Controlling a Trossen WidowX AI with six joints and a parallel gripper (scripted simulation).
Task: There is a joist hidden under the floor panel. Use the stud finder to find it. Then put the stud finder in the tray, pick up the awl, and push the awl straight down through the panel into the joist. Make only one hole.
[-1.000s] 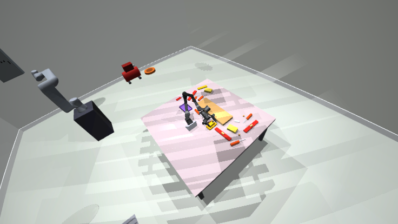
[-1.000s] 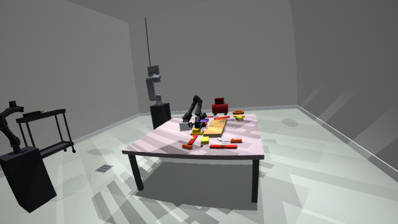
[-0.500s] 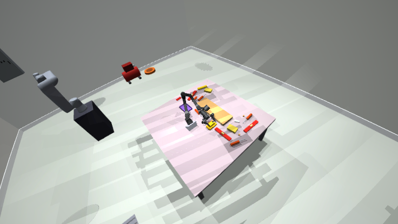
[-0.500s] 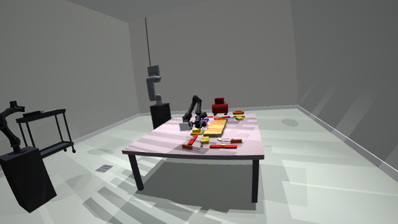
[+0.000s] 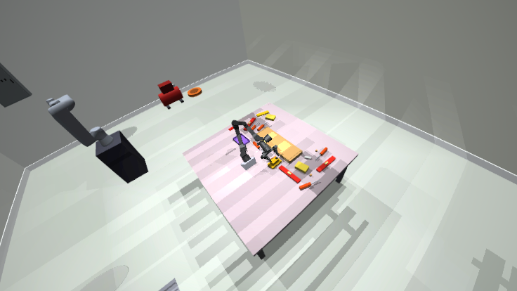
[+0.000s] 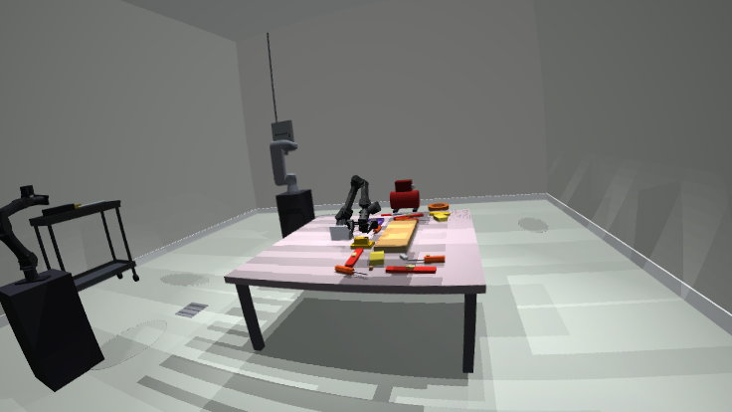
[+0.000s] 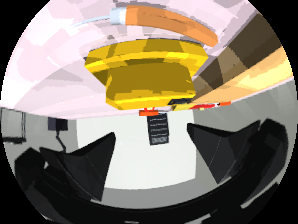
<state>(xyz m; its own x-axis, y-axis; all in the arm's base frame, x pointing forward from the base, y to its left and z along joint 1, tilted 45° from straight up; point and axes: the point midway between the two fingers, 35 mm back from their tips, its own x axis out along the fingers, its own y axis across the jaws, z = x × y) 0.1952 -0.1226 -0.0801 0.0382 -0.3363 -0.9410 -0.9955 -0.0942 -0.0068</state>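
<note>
Now: the yellow stud finder 4 cm below my gripper tip, 2 cm to the left of it and 2 cm ahead of it. From my gripper tip the other things lie so: orange-handled awl: 8 cm to the left, 8 cm below, 1 cm behind; then purple tray: 50 cm to the left, 7 cm below, 7 cm behind.
</note>
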